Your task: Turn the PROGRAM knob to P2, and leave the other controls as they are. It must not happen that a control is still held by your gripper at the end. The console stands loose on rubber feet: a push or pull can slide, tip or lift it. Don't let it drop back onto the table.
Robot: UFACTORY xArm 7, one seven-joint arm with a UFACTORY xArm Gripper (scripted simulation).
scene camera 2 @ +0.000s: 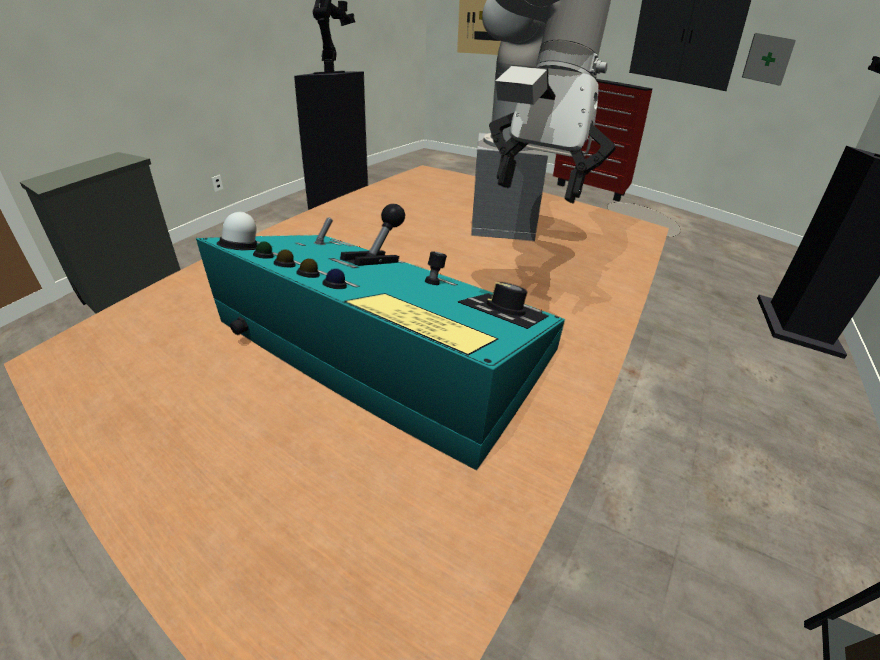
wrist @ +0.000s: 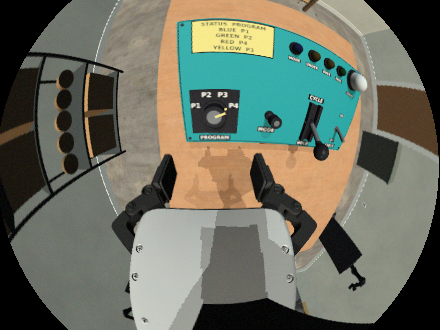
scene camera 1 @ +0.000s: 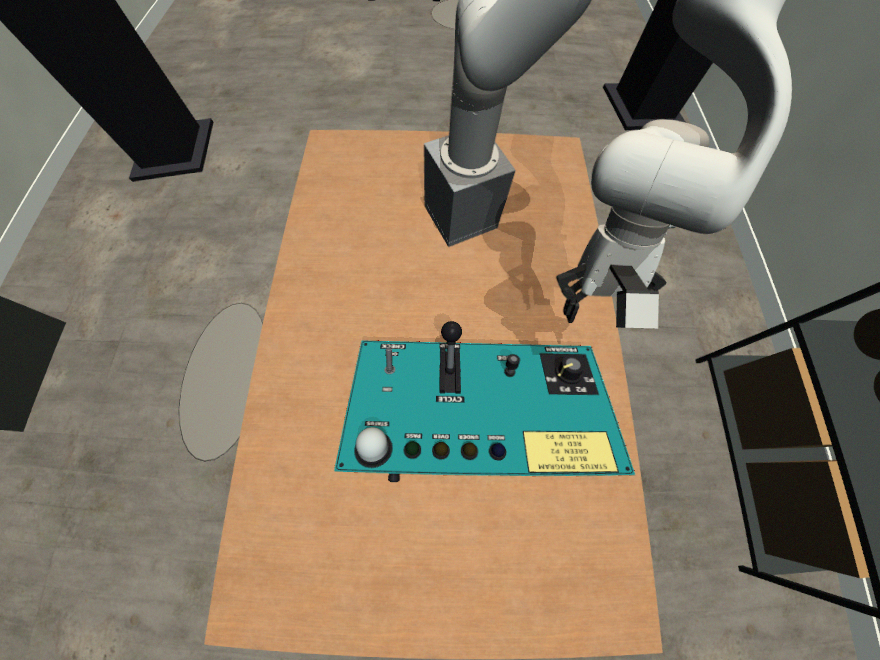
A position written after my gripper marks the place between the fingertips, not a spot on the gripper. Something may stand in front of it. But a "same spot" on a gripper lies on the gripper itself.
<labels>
My gripper shows in scene camera 2, in the wrist view and in scene camera 1 [594, 317]. One and the same spot on my gripper: [wrist: 304, 225] is [scene camera 2: 498, 126].
</labels>
